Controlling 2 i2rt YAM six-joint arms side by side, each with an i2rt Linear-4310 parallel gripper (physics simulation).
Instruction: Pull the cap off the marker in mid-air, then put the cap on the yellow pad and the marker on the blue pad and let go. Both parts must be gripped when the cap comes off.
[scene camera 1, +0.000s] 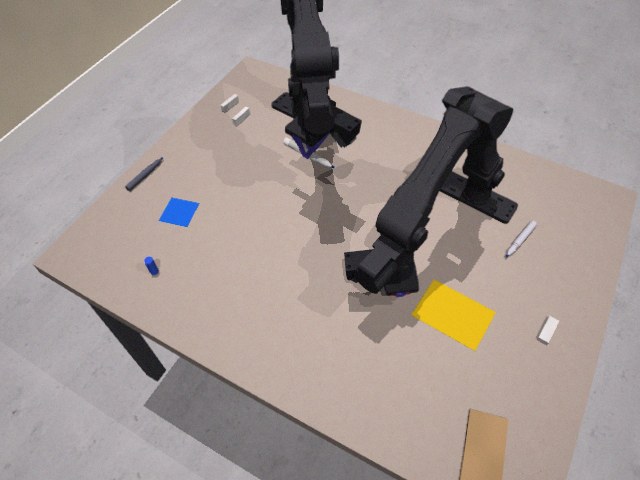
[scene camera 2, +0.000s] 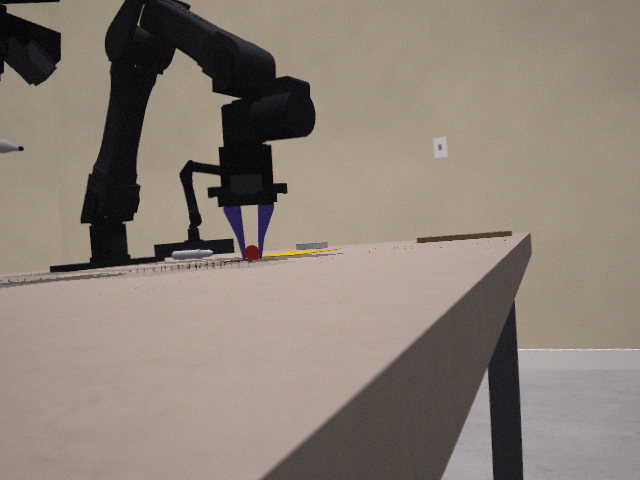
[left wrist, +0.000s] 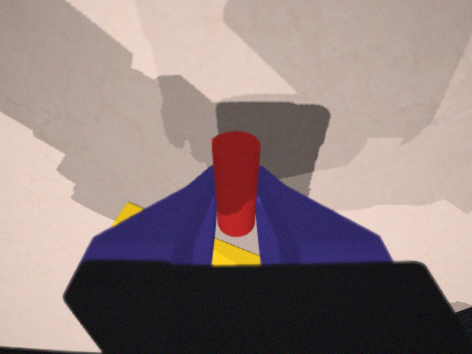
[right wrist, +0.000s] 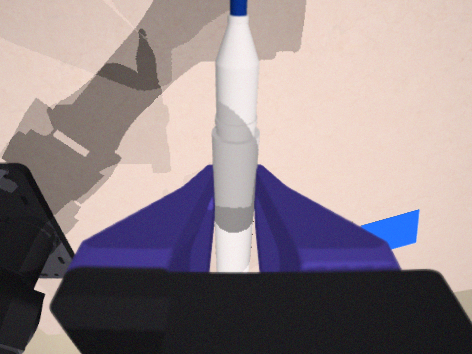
Scene:
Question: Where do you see a yellow pad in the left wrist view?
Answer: At 224, 253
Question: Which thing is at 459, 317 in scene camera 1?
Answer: A yellow pad.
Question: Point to a blue pad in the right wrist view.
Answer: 400, 230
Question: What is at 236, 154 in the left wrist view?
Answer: A red cap.

